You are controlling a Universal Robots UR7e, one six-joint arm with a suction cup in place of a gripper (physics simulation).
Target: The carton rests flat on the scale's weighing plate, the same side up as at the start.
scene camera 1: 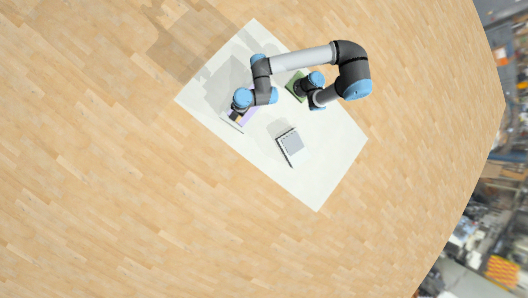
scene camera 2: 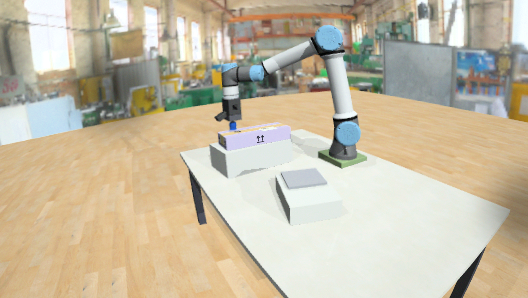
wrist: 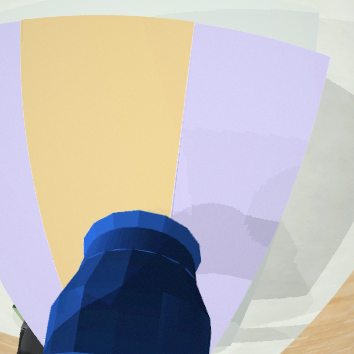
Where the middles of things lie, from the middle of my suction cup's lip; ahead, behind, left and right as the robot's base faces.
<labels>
I see the lilac carton (scene camera 2: 261, 134) 100 mm behind my suction cup, 60 mm below it and 20 mm to the left of it. Round my suction cup: scale (scene camera 2: 306, 196): 490 mm to the left, 160 mm below, 50 mm behind.
</labels>
